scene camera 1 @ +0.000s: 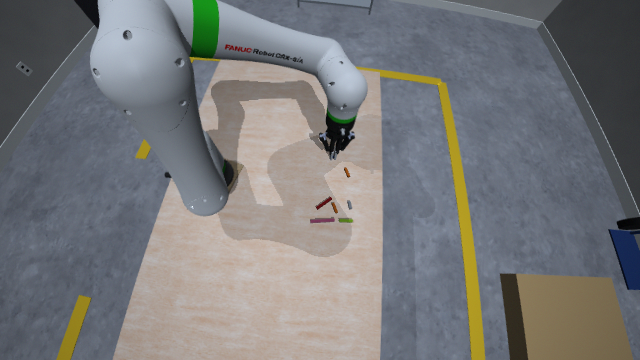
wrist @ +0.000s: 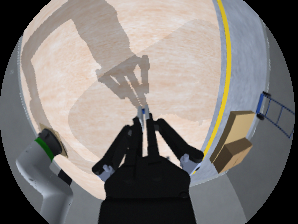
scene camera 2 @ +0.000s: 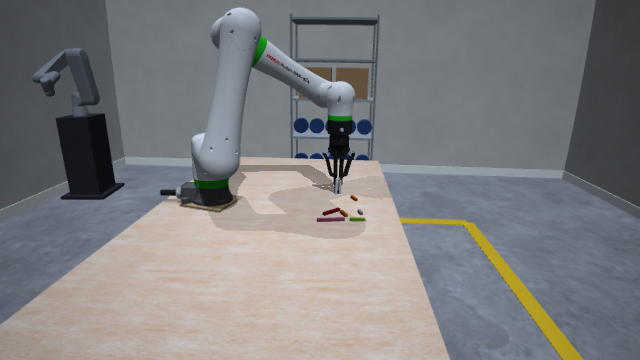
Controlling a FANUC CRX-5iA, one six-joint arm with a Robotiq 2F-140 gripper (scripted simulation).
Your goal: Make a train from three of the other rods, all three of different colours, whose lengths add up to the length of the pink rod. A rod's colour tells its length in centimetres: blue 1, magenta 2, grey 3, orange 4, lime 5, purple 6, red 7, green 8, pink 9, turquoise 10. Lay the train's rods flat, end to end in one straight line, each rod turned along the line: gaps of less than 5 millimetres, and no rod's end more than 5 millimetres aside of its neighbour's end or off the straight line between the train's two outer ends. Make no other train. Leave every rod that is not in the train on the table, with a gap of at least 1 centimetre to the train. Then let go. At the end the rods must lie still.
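Gripper (scene camera 2: 337, 192) visible. Gripper (wrist: 144, 110) likewise.
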